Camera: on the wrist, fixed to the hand. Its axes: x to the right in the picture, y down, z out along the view.
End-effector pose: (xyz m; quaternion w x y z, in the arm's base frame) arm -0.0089 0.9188 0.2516 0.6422 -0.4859 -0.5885 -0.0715
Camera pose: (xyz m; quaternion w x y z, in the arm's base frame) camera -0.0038 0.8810 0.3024 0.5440 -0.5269 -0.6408 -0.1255
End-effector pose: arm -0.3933 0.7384 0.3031 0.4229 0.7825 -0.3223 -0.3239
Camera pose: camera -0.3383 0.7552 0.2759 0.4633 0.7245 -0.2817 -0.4255
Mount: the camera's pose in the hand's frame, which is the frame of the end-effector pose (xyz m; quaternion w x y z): 0.0253 -0.0436 -0.0387 0.9915 -0.1021 -0.0681 -0.0430
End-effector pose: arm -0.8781 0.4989 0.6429 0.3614 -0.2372 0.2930 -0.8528
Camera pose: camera -0.9386 0.5172 0.6493 0.3174 -0.3428 0.3428 -0.8150
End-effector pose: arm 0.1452 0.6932 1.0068 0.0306 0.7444 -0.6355 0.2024
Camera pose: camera 0.1796 0.6896 1.0601 0.0718 0.7761 -0.6209 0.0838
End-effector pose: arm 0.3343 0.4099 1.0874 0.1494 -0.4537 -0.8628 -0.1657
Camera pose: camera 0.2884 0.3889 1.1260 0.0359 -0.4393 -0.8682 -0.2279
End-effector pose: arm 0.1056 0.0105 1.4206 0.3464 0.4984 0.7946 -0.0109
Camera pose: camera 0.0432 0.0225 1.4215 0.4480 0.4239 0.7868 0.0215
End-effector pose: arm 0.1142 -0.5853 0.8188 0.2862 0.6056 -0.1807 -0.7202
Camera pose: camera 0.1409 -0.5643 0.7651 0.3023 0.5300 -0.0991 -0.7861
